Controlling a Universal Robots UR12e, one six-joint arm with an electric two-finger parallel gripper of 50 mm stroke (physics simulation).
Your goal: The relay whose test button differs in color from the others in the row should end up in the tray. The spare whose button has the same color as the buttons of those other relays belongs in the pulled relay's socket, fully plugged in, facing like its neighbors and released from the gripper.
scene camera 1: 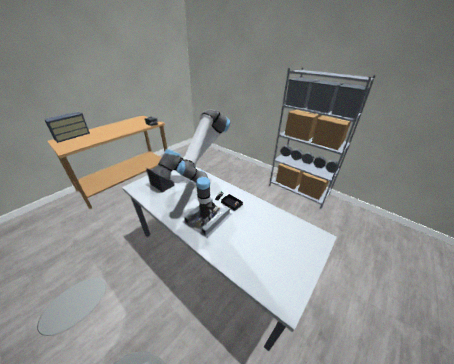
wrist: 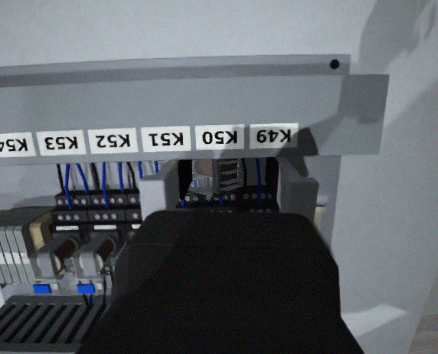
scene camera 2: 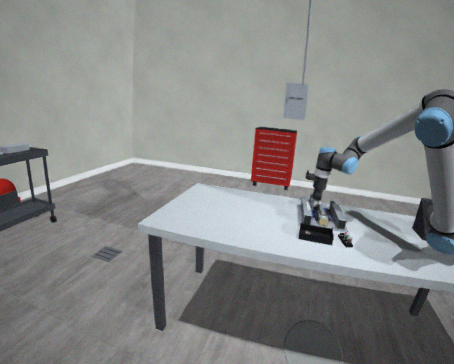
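Seen in the pictures: gripper, fingertip midpoint: [wrist: 228, 165] [scene camera 2: 310, 206]; arm's base at its link origin: [scene camera 1: 160, 175].
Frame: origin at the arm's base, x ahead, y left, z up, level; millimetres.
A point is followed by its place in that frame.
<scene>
The relay row stands in the rail assembly; two clear relays [wrist: 59, 256] @(x 681, y 10, z -53 mm) [wrist: 100, 255] @(x 684, y -19, z -50 mm) with blue buttons sit below labels K53 and K52 in the wrist view. Another clear relay [wrist: 204, 175] @(x 730, y -82, z -72 mm), with a brownish coil and a small blue part, lies tipped near label K50, its bladed side to the right. My gripper [scene camera 1: 205, 215] @(x 736, y -98, z -81 mm) [scene camera 2: 315, 202] @(x 736, y -98, z -81 mm) [wrist: 228, 165] @(x 736, y -98, z -81 mm) is open, its fingers on either side of this relay, not holding it. The gripper body hides the sockets below. The black tray [scene camera 1: 235, 207] @(x 789, y 183, z -85 mm) [scene camera 2: 322, 238] @(x 688, y 283, z -87 mm) has a small light item inside. The small spares [scene camera 1: 219, 195] [scene camera 2: 345, 239] stand beside it, button colors unclear.
A grey labelled duct [wrist: 215, 107] @(x 773, y -89, z -51 mm) runs along the row, and a slotted duct [wrist: 47, 322] @(x 596, y 53, z -79 mm) lies on the other side. Beige end blocks [wrist: 40, 232] @(x 686, y 36, z -73 mm) flank the row. The assembly stands on the white table [scene camera 1: 270, 250] @(x 1222, y 15, z -113 mm) [scene camera 2: 235, 215] @(x 1145, y 131, z -114 mm). A dark box [scene camera 1: 159, 180] @(x 98, y -77, z 22 mm) stands near the arm's base.
</scene>
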